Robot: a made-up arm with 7 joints.
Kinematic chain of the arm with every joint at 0, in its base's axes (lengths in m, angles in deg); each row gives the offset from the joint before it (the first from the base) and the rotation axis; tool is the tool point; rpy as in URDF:
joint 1: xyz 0 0 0.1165 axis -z
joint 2: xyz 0 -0.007 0.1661 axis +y
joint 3: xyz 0 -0.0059 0.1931 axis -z
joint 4: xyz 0 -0.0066 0.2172 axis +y
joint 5: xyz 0 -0.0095 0.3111 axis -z
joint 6: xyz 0 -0.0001 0.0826 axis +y
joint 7: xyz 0 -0.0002 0.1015 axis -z
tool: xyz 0 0 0 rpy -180 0 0
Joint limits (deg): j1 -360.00..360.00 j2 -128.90..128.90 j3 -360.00..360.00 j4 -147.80..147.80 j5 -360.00..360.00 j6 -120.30..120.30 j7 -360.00..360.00
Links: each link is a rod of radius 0.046 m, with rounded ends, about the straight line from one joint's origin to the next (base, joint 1, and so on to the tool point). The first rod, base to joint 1, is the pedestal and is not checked.
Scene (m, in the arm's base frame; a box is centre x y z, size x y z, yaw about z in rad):
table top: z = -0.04
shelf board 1: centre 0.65 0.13 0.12 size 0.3 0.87 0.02 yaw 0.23
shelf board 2: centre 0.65 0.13 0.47 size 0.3 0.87 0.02 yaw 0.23
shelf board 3: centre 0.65 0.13 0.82 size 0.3 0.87 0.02 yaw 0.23
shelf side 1: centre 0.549 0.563 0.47 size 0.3 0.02 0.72 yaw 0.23
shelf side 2: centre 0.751 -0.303 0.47 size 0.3 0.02 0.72 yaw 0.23
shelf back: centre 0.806 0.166 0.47 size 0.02 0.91 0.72 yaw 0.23
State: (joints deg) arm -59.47 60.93 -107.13 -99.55 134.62 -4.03 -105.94
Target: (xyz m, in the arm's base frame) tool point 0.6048 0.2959 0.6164
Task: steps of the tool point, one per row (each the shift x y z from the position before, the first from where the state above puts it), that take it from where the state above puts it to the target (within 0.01 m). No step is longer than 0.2 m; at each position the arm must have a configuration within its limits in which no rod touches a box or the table.
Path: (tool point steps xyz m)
1: -0.0559 -0.1680 0.0192
2: -0.0968 -0.1232 0.0049
3: -0.1150 -0.0718 -0.0039
4: -0.1129 -0.0233 -0.0083
5: -0.0963 0.0154 -0.0099
6: 0.0653 -0.0299 0.0334
7: 0.0789 -0.0064 0.0459
8: 0.0856 0.0259 0.0599
9: 0.0803 0.0660 0.0728
10: 0.0576 0.1086 0.0820
11: 0.0653 0.1281 0.0288
12: 0.0406 0.1471 0.0034
13: 0.0114 0.1544 -0.0213

